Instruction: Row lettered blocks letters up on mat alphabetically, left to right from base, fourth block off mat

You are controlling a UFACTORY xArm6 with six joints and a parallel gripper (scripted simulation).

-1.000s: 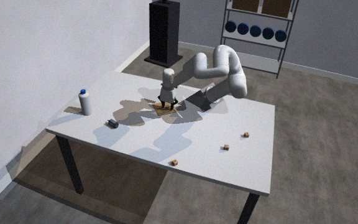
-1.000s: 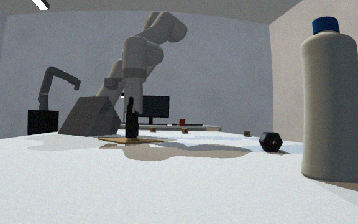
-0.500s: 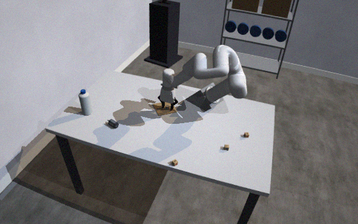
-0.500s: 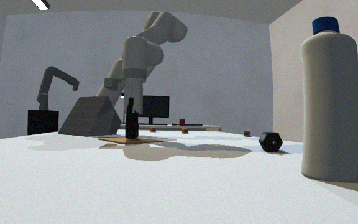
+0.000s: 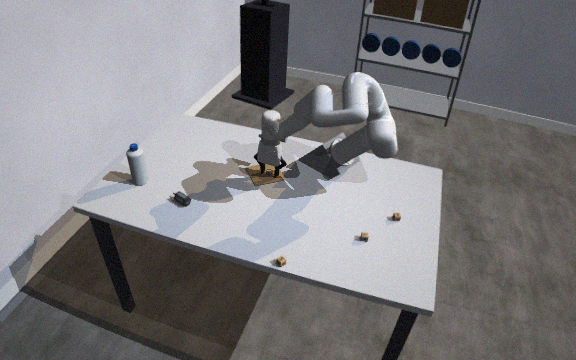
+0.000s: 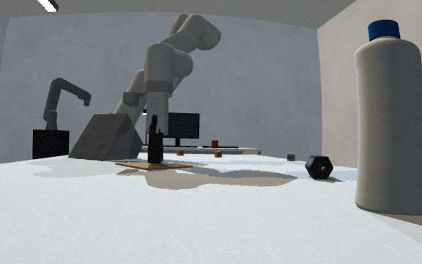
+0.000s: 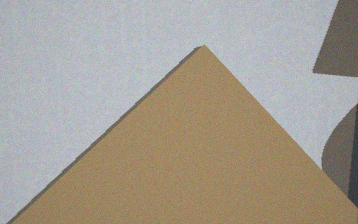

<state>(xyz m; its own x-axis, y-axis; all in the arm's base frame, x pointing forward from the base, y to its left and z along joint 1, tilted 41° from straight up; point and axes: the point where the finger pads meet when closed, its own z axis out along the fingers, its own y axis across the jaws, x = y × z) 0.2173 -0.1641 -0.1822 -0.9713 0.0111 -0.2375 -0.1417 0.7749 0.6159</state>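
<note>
Right now the tan mat is 20 mm to the right of my hand and 20 mm below it. The rest, counted from my hand: white bottle: 340 mm ahead, 450 mm to the right, 60 mm above; then black hexagonal object: 350 mm ahead, 210 mm to the right, 10 mm below.
</note>
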